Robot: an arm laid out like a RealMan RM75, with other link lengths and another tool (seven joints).
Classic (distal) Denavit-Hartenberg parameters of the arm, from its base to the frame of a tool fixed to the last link. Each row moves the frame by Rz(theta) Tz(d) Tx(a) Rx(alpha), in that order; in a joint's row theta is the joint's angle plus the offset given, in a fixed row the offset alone. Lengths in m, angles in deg.
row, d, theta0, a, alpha
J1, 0.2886, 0, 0, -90
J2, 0, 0, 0, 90
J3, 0.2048, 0, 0, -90
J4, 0, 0, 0, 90
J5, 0.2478, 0, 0, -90
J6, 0, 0, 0, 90
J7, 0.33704, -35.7, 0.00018, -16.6
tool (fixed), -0.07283, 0, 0, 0
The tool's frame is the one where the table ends.
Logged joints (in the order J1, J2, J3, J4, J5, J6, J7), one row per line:
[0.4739 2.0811 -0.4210 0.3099 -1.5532 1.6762 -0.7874]
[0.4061 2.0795 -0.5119 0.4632 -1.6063 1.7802 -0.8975]
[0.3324 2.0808 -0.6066 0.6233 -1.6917 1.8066 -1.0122]
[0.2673 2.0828 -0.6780 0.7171 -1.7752 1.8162 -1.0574]
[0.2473 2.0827 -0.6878 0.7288 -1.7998 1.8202 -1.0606]
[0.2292 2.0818 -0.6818 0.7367 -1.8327 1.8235 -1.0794]
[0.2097 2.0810 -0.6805 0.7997 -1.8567 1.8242 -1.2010]
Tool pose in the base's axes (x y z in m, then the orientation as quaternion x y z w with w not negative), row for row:
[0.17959 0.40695 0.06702 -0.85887 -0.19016 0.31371 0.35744]
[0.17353 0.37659 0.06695 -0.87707 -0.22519 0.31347 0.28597]
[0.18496 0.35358 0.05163 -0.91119 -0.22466 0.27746 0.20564]
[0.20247 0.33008 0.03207 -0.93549 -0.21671 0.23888 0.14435]
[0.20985 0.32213 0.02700 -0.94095 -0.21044 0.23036 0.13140]
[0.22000 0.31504 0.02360 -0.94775 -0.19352 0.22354 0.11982]
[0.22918 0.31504 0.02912 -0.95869 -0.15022 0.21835 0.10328]
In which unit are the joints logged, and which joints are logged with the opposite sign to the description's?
The joints are logged in radians. Opposite sign: J4, J6, J7.
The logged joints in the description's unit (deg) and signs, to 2 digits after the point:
[27.15 119.24 -24.12 -17.76 -88.99 -96.04 45.11]
[23.27 119.15 -29.33 -26.54 -92.03 -102.00 51.42]
[19.05 119.22 -34.76 -35.71 -96.93 -103.51 57.99]
[15.32 119.34 -38.85 -41.09 -101.71 -104.06 60.58]
[14.17 119.33 -39.41 -41.76 -103.12 -104.29 60.77]
[13.13 119.28 -39.06 -42.21 -105.01 -104.48 61.85]
[12.01 119.23 -38.99 -45.82 -106.38 -104.52 68.81]

